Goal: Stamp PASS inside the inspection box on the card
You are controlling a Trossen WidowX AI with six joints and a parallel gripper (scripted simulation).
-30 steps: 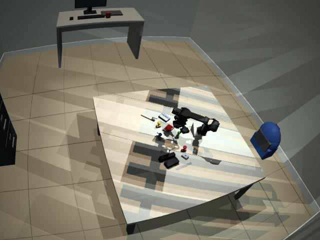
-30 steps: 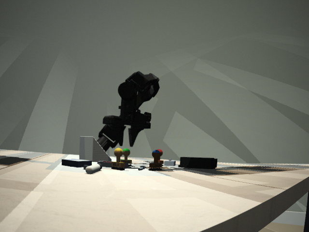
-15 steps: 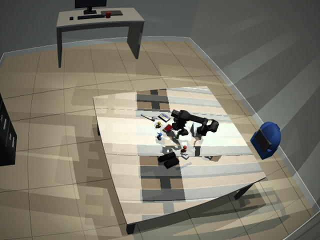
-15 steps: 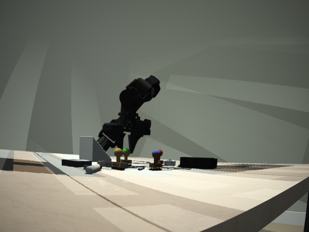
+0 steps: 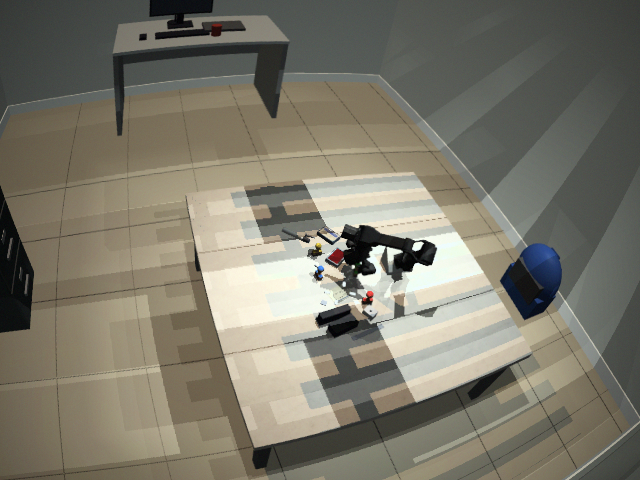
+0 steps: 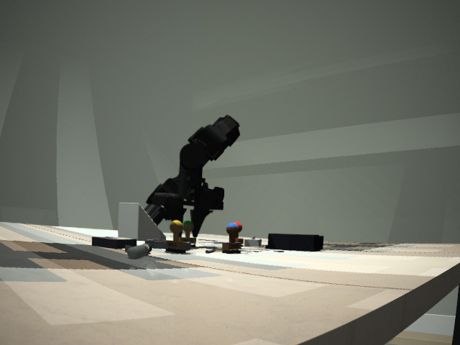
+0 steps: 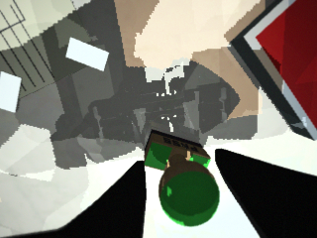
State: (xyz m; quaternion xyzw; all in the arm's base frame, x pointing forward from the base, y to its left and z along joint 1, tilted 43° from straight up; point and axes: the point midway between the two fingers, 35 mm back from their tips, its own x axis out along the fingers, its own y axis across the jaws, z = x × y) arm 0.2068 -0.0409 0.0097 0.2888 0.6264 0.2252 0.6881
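Right now the green-knobbed stamp is right at my gripper tip. The rest, counted from my gripper tip: cream paper card 110 mm ahead, 80 mm to the left, 30 mm below; then red ink pad 40 mm ahead, 100 mm to the right, 20 mm below; then red-knobbed stamp 20 mm ahead, 160 mm to the left.
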